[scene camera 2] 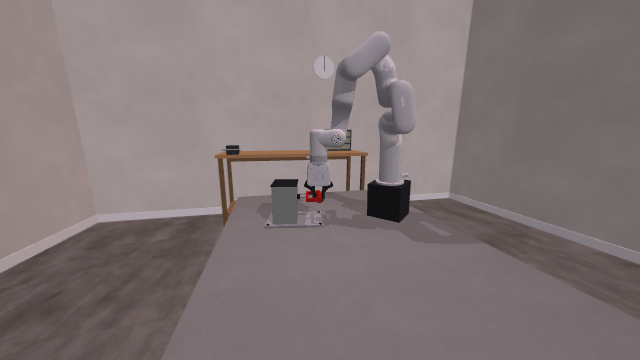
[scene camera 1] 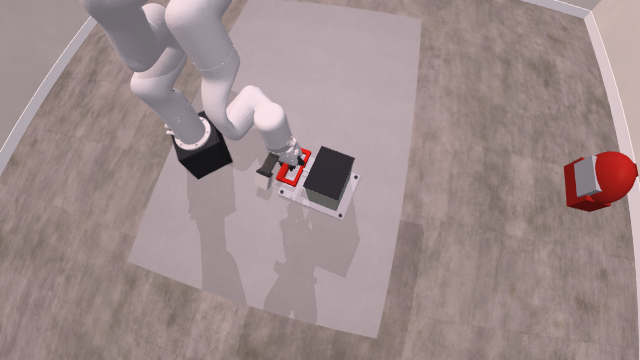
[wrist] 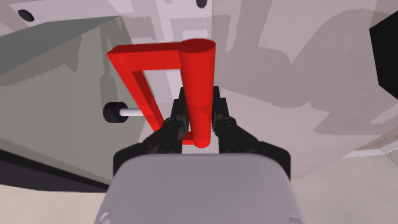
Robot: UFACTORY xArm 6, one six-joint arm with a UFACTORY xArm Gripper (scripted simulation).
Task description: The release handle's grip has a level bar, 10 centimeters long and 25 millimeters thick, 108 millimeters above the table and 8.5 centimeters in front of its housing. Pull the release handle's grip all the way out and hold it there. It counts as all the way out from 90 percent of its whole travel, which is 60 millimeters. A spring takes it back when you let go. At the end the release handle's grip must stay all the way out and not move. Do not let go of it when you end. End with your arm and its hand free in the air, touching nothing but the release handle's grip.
Labels:
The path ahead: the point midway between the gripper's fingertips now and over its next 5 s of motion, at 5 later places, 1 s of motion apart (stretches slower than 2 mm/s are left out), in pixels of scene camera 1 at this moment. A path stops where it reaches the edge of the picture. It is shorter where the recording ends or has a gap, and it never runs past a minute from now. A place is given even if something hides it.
My gripper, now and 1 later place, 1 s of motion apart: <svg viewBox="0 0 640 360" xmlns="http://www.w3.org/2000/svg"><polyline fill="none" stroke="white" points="288,165 275,160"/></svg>

